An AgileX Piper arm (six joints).
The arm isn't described. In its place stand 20 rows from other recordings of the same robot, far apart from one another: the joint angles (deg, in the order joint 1, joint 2, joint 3, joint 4, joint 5, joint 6), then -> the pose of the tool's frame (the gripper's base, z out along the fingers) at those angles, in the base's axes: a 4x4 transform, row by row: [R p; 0 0 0 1], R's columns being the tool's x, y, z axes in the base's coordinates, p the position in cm.
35.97 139.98 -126.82 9.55 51.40 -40.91 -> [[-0.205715, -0.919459, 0.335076, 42.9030], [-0.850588, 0.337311, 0.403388, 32.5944], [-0.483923, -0.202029, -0.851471, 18.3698], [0, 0, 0, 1]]
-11.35 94.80 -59.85 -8.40 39.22 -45.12 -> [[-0.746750, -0.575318, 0.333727, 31.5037], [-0.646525, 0.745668, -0.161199, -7.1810], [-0.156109, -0.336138, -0.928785, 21.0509], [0, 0, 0, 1]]
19.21 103.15 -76.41 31.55 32.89 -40.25 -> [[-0.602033, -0.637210, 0.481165, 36.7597], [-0.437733, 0.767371, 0.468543, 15.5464], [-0.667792, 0.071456, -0.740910, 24.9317], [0, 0, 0, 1]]
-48.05 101.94 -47.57 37.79 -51.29 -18.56 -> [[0.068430, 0.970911, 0.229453, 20.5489], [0.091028, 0.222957, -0.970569, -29.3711], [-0.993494, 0.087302, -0.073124, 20.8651], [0, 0, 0, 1]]
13.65 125.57 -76.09 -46.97 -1.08 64.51 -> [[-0.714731, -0.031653, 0.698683, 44.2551], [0.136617, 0.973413, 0.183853, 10.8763], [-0.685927, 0.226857, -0.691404, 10.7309], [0, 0, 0, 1]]
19.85 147.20 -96.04 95.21 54.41 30.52 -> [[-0.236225, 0.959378, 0.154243, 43.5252], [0.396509, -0.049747, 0.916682, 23.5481], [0.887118, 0.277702, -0.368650, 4.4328], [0, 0, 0, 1]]
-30.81 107.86 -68.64 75.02 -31.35 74.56 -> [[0.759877, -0.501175, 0.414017, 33.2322], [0.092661, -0.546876, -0.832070, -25.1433], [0.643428, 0.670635, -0.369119, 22.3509], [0, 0, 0, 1]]
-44.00 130.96 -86.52 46.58 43.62 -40.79 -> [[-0.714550, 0.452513, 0.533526, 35.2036], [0.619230, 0.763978, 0.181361, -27.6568], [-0.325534, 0.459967, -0.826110, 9.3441], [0, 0, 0, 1]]
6.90 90.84 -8.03 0.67 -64.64 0.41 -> [[-0.227597, -0.107156, 0.967841, 20.4397], [-0.015290, 0.994197, 0.106478, 2.3766], [-0.973635, 0.009436, -0.227915, 14.3606], [0, 0, 0, 1]]
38.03 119.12 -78.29 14.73 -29.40 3.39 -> [[-0.239459, -0.465230, 0.852186, 38.2638], [0.166050, 0.845166, 0.508057, 28.4852], [-0.956602, 0.263164, -0.125132, 21.0553], [0, 0, 0, 1]]
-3.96 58.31 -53.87 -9.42 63.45 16.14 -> [[-0.838565, 0.315248, 0.444329, 17.5143], [0.262501, 0.948462, -0.177520, -2.5480], [-0.477391, -0.032225, -0.878100, 32.8094], [0, 0, 0, 1]]
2.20 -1.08 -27.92 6.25 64.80 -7.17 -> [[-0.498531, -0.162481, 0.851508, -0.9930], [-0.097290, 0.986558, 0.131290, 0.8589], [-0.861395, -0.017391, -0.507638, 26.8523], [0, 0, 0, 1]]
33.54 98.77 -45.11 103.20 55.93 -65.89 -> [[-0.947975, -0.317789, -0.018812, 21.7785], [-0.111040, 0.274698, 0.955097, 23.2416], [-0.298352, 0.907497, -0.295694, 19.5550], [0, 0, 0, 1]]
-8.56 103.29 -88.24 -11.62 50.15 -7.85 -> [[-0.882037, -0.009534, 0.471084, 39.2172], [-0.131819, 0.964865, -0.227285, -7.3261], [-0.452365, -0.262572, -0.852304, 28.9275], [0, 0, 0, 1]]
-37.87 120.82 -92.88 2.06 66.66 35.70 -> [[-0.269441, 0.962668, 0.025905, 33.1802], [0.962917, 0.268928, 0.021665, -25.4217], [0.013890, 0.030781, -0.999430, 17.7285], [0, 0, 0, 1]]
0.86 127.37 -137.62 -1.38 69.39 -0.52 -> [[-0.810184, -0.016026, 0.585957, 49.1513], [-0.029714, 0.999464, -0.013749, 0.5327], [-0.585422, -0.028550, -0.810226, 33.7415], [0, 0, 0, 1]]
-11.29 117.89 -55.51 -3.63 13.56 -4.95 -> [[-0.946196, 0.061672, 0.317663, 34.2623], [0.038556, 0.996164, -0.078555, -6.9778], [-0.321289, -0.062081, -0.944944, 6.9190], [0, 0, 0, 1]]
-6.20 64.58 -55.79 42.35 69.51 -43.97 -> [[-0.748855, -0.549934, 0.369850, 19.8001], [-0.264060, 0.759445, 0.594572, 3.6252], [-0.607856, 0.347585, -0.713930, 33.5016], [0, 0, 0, 1]]
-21.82 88.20 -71.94 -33.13 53.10 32.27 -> [[-0.682581, 0.681930, 0.262783, 28.3798], [0.456027, 0.678426, -0.576001, -15.6468], [-0.571071, -0.273332, -0.774059, 30.8620], [0, 0, 0, 1]]
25.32 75.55 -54.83 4.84 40.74 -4.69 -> [[-0.744372, -0.467910, 0.476413, 23.7022], [-0.371828, 0.883043, 0.286320, 11.7684], [-0.554666, 0.035985, -0.831295, 28.3666], [0, 0, 0, 1]]
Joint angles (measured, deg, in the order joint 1, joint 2, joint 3, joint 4, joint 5, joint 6), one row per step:
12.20 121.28 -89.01 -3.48 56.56 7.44
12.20 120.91 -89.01 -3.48 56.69 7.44
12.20 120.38 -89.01 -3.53 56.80 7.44
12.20 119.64 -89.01 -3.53 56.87 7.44
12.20 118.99 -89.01 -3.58 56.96 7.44
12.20 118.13 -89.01 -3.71 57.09 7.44
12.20 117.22 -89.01 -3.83 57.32 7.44
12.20 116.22 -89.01 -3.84 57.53 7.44
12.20 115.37 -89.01 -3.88 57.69 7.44
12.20 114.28 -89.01 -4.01 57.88 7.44
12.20 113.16 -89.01 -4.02 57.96 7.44
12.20 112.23 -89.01 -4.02 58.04 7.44
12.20 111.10 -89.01 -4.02 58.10 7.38
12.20 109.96 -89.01 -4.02 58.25 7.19
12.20 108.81 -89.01 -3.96 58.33 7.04
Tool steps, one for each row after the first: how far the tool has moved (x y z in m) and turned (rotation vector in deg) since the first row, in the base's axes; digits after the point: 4 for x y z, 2 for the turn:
-0.0004 -0.0001 0.0027 0.05 -0.24 -0.01
-0.0009 -0.0003 0.0066 0.09 -0.66 0.01
-0.0016 -0.0004 0.0120 0.23 -1.31 0.01
-0.0023 -0.0007 0.0168 0.30 -1.87 0.02
-0.0033 -0.0010 0.0230 0.34 -2.61 0.07
-0.0045 -0.0015 0.0296 0.37 -3.30 0.11
-0.0060 -0.0018 0.0369 0.52 -4.07 0.09
-0.0074 -0.0022 0.0430 0.63 -4.76 0.10
-0.0091 -0.0028 0.0508 0.69 -5.66 0.13
-0.0110 -0.0032 0.0588 0.90 -6.68 0.13
-0.0127 -0.0036 0.0655 1.08 -7.52 0.12
-0.0148 -0.0040 0.0735 1.29 -8.56 0.17
-0.0172 -0.0046 0.0815 1.46 -9.53 0.34
-0.0197 -0.0050 0.0896 1.70 -10.56 0.46

